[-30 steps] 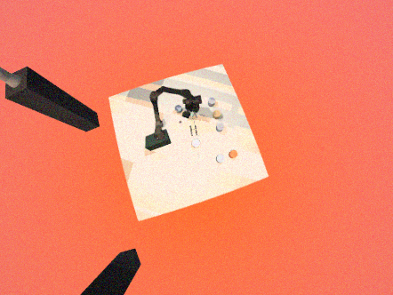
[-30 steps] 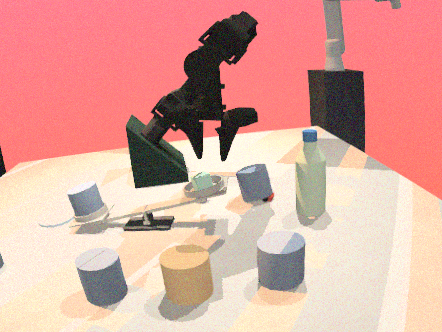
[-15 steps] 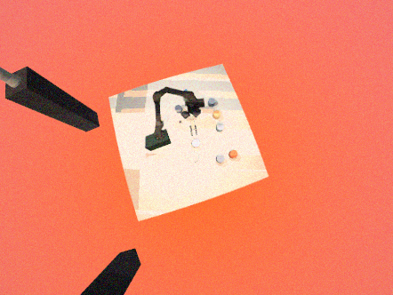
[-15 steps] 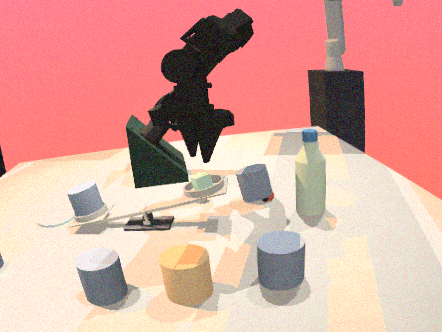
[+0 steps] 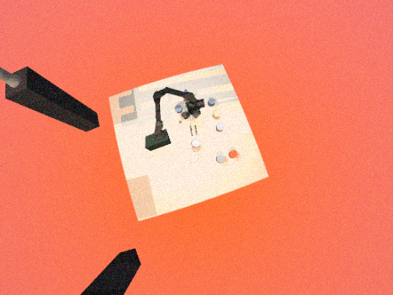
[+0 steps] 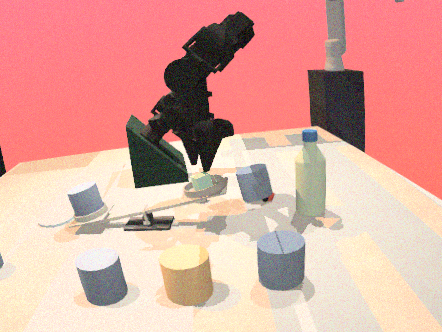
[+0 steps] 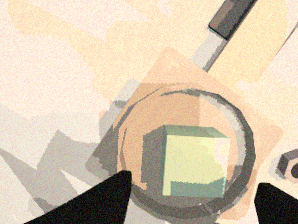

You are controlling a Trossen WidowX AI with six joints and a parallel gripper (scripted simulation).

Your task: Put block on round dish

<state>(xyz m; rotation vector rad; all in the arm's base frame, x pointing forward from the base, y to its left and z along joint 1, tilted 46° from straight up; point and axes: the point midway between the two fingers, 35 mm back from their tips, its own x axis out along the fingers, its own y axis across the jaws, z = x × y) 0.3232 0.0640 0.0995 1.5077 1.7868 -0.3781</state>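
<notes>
Now: gripper tip 3 cm above the pale green block. The rest, counted from my gripper tip: red toy car 13 cm to the left, 10 cm below, 9 cm behind; pale green bottle 22 cm to the left, 2 cm ahead; balance beam 12 cm to the right, 9 cm below, 2 cm behind.
</notes>
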